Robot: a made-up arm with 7 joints.
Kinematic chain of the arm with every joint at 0, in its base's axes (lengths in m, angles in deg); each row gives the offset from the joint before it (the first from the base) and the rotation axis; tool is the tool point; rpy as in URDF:
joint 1: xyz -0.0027 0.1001 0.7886 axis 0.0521 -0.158 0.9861
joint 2: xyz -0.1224 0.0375 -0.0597 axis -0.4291 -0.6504 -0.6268
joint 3: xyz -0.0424 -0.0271 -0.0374 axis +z
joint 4: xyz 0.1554 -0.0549 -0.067 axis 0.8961 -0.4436 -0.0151
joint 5: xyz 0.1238 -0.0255 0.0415 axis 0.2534 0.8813 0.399
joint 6: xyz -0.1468 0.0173 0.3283 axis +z
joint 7: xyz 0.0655 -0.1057 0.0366 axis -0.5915 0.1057 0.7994
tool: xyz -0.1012 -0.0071 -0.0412 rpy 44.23 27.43 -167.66
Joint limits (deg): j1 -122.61..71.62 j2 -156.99..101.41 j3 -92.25..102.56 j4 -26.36..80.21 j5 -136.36..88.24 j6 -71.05..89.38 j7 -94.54..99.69
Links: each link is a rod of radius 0.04 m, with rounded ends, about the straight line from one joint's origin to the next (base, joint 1, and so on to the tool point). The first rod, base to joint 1, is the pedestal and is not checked.
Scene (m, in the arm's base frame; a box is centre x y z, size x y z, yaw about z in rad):
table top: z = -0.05
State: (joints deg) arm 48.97 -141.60 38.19 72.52 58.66 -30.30 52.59
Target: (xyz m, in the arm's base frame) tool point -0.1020 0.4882 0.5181
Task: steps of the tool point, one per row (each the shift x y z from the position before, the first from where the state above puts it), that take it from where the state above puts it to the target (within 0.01 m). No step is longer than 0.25 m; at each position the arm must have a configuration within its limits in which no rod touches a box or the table.
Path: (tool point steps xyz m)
1: 0.1058 0.1609 -0.0471
2: 0.1495 0.1339 -0.0008
3: 0.1730 0.0842 0.0472
4: 0.1679 0.0217 0.0886

